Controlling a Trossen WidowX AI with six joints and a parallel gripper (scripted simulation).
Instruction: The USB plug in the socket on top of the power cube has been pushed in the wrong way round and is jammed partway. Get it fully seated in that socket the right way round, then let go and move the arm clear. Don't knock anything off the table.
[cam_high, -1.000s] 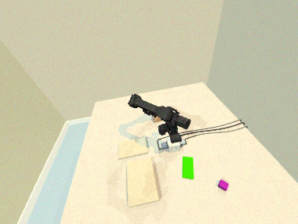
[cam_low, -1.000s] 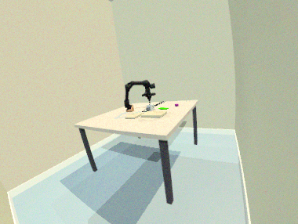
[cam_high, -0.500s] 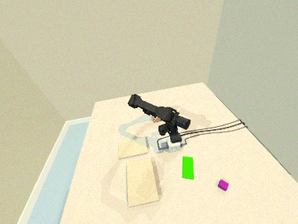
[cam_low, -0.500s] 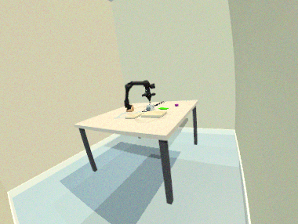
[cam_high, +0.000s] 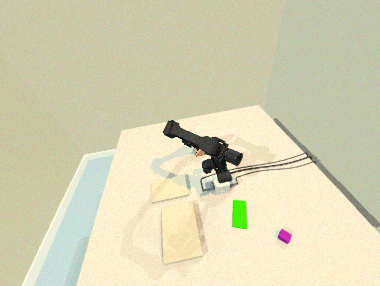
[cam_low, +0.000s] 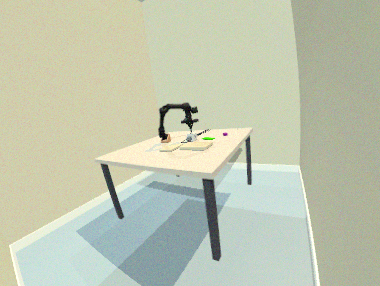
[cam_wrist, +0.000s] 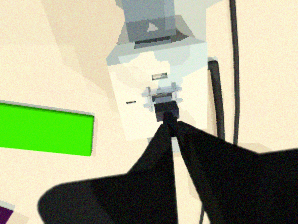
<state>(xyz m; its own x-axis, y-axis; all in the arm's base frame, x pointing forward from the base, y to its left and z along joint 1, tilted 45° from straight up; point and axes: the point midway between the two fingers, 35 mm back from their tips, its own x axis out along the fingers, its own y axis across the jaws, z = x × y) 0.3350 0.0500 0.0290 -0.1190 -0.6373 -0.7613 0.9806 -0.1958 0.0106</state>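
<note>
The dark USB plug is 20 mm below my gripper tip. From my gripper tip the other things lie so: green flat block 170 mm ahead, 30 mm to the left, 120 mm below; USB socket 50 mm below; magenta block 320 mm ahead, 150 mm to the left, 110 mm below.
</note>
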